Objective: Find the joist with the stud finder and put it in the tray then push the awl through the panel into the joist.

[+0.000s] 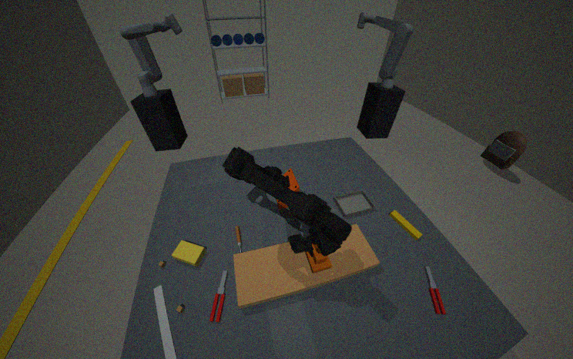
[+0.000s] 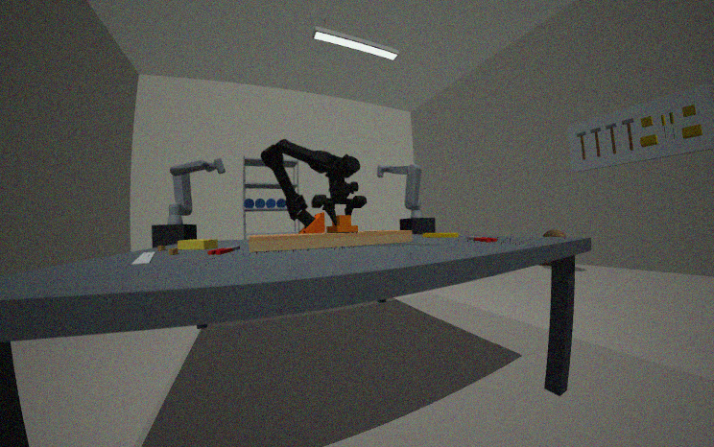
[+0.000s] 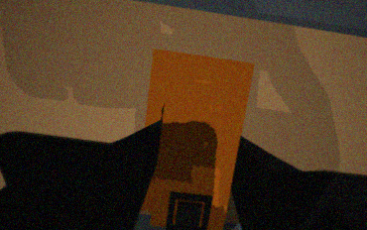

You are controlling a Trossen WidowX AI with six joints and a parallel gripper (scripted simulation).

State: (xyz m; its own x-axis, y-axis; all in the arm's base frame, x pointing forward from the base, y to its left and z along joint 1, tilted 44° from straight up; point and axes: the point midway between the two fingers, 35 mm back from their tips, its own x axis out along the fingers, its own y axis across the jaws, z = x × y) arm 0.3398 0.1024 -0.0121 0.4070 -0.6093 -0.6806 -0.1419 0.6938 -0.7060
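The indicator window lies 40 mm behind my gripper tip, 10 mm to the right of it and 30 mm above it. Round my gripper tip: orange stud finder 20 mm behind, 20 mm above; awl 110 mm behind, 300 mm to the right, 60 mm below; grey tray 250 mm behind, 250 mm to the left, 50 mm below.
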